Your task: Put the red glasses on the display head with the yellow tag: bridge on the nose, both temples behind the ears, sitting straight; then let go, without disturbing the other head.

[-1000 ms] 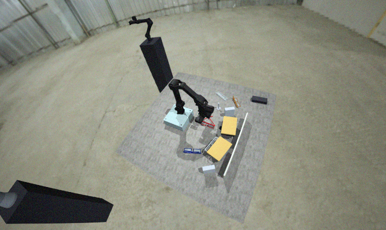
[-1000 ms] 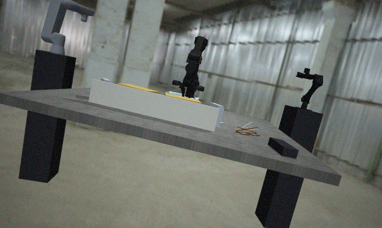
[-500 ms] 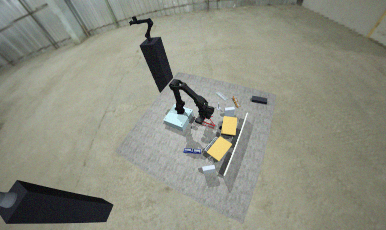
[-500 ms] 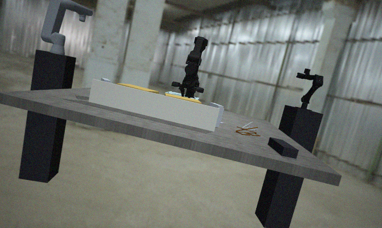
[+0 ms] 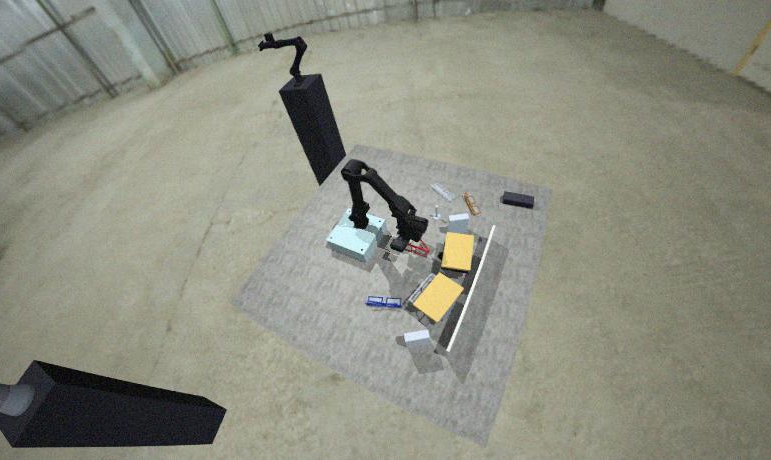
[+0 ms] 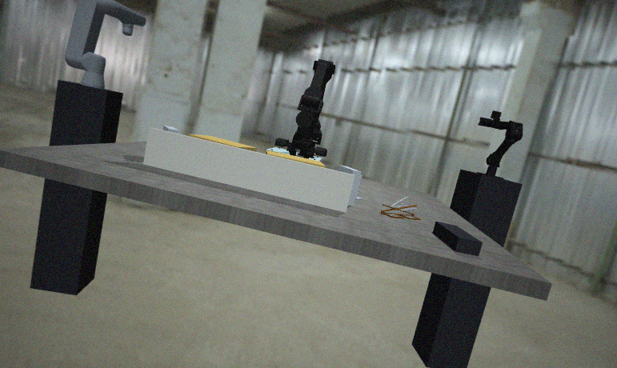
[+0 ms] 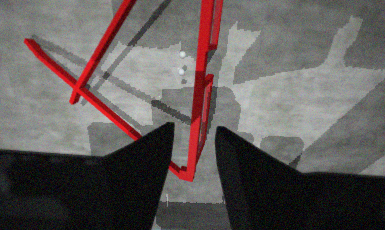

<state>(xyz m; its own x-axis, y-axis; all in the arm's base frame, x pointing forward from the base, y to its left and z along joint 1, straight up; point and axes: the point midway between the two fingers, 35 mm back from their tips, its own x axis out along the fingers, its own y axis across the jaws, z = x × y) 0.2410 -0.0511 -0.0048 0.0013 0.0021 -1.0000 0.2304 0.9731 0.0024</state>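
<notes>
The white peg is 100 mm ahead of my gripper tip, 210 mm to the left of it and 20 mm below it. Also, from my gripper tip: long white wall (330 mm ahead, 170 mm to the right, 10 mm above); then dark box (520 mm ahead, 390 mm to the left, 20 mm below).
</notes>
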